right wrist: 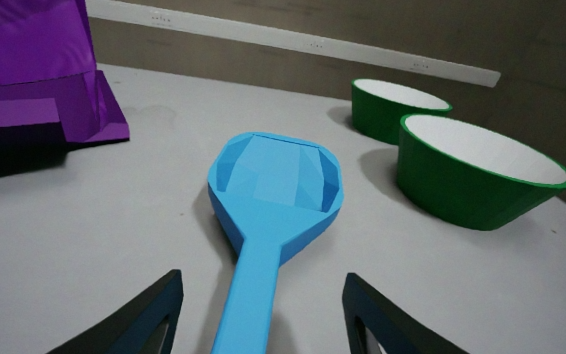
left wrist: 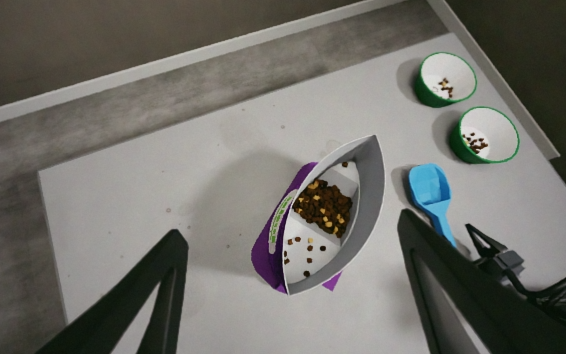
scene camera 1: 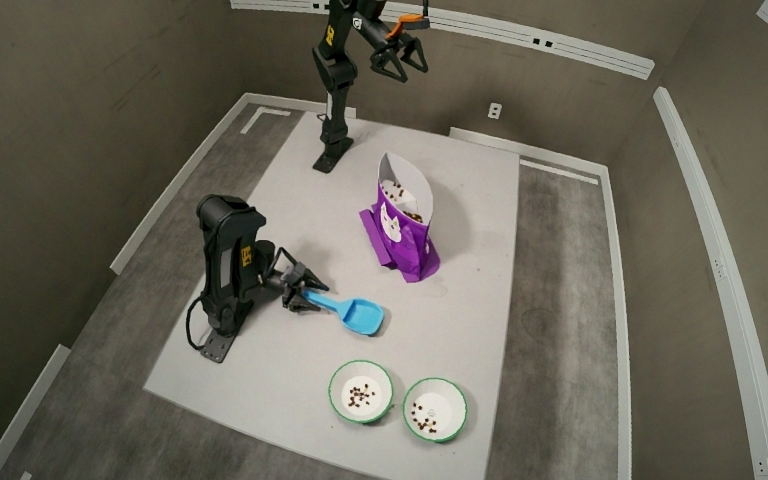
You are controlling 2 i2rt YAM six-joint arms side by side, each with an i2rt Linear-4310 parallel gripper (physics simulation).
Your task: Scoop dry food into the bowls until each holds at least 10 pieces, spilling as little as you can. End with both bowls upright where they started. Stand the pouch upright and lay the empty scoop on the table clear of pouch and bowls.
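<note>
The blue scoop (scene camera 1: 362,316) (left wrist: 430,187) (right wrist: 275,175) lies bowl-up and empty on the table, apart from pouch and bowls. My right gripper (scene camera 1: 323,298) (right wrist: 264,283) is open, its fingers apart on either side of the scoop's handle. My left gripper (scene camera 1: 415,74) (left wrist: 286,227) is open and empty, high above the table. The purple pouch (scene camera 1: 404,243) (left wrist: 267,255) (right wrist: 40,50) stands upright and open, with kibble inside. Two upright green-rimmed bowls hold several pieces each: the left one (scene camera 1: 360,390) (left wrist: 484,135) (right wrist: 450,185) and the right one (scene camera 1: 434,409) (left wrist: 445,80) (right wrist: 390,115).
The pouch stands beyond the scoop and the bowls stand nearer the front edge of the light grey table (scene camera 1: 464,316) in scene camera 1. A small dark speck (scene camera 1: 331,426) lies below the left bowl. Walls (scene camera 1: 141,56) surround the table.
</note>
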